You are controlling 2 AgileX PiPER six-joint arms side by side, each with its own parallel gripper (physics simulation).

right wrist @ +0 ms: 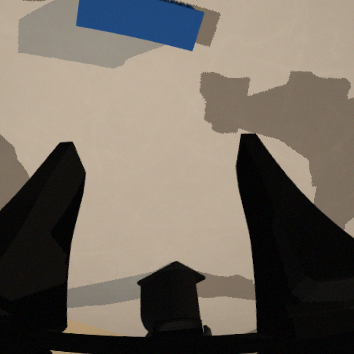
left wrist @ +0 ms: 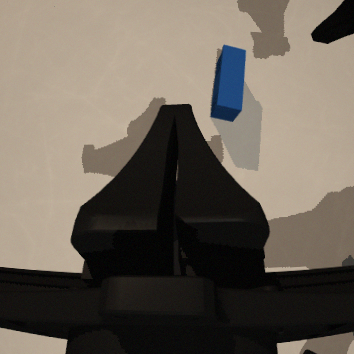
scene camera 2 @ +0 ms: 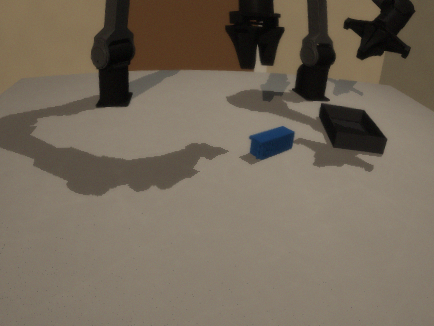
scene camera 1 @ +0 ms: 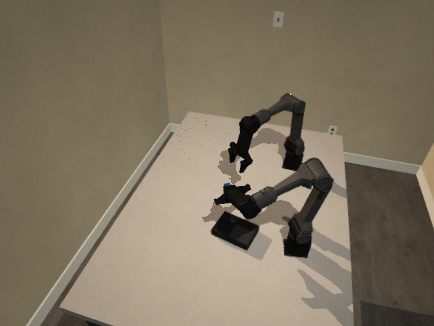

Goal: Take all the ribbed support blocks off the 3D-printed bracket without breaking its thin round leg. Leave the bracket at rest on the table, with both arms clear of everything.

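The blue bracket with its blocks (scene camera 1: 226,184) (scene camera 2: 272,142) (left wrist: 231,80) (right wrist: 140,22) rests on the table as one long box shape. Scene camera 2 shows a finely ribbed side and a small lip at its left top edge. I cannot tell the separate support blocks apart, and the thin leg does not show. My left gripper (scene camera 1: 226,189) (scene camera 2: 363,56) (left wrist: 176,121) is shut and empty, high above the table; the bracket lies beyond its tips to the right in the left wrist view. My right gripper (scene camera 1: 237,166) (scene camera 2: 257,65) (right wrist: 156,153) is open and empty above the table, apart from the bracket.
A black open tray (scene camera 1: 229,240) (scene camera 2: 361,143) stands on the table, right of the bracket in scene camera 2 and below the left gripper in scene camera 1. Arm shadows fall around the bracket. Both arm bases stand along the table's right side in scene camera 1.
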